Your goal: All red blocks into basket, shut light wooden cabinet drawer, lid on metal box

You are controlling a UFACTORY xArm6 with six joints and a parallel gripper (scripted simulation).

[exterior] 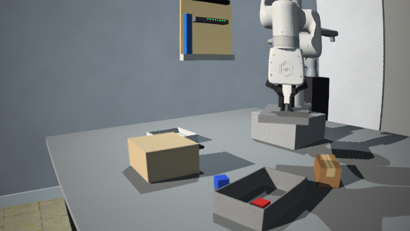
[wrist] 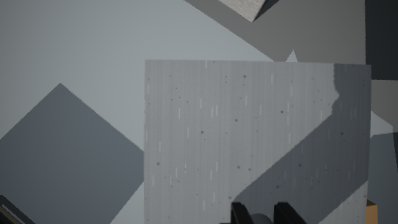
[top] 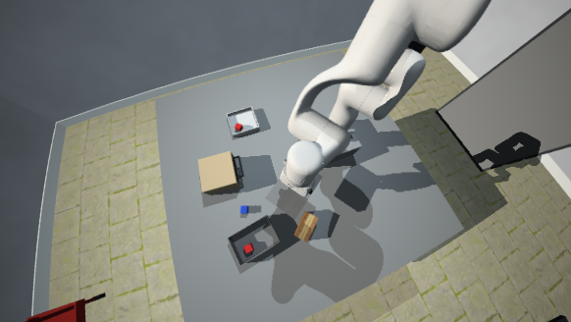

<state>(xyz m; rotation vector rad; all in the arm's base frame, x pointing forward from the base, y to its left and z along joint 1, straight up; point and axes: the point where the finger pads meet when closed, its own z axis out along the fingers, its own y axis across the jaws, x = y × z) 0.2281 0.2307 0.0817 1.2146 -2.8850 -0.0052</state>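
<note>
The green block lies 17 cm below my hand, 13 cm to the left of it and 4 cm behind it. Round my hand: blue block 22 cm ahead, 17 cm below, 4 cm to the left; then knobbed lid 3 cm below; then cardboard box 15 cm to the left, 15 cm below, 3 cm behind.
</note>
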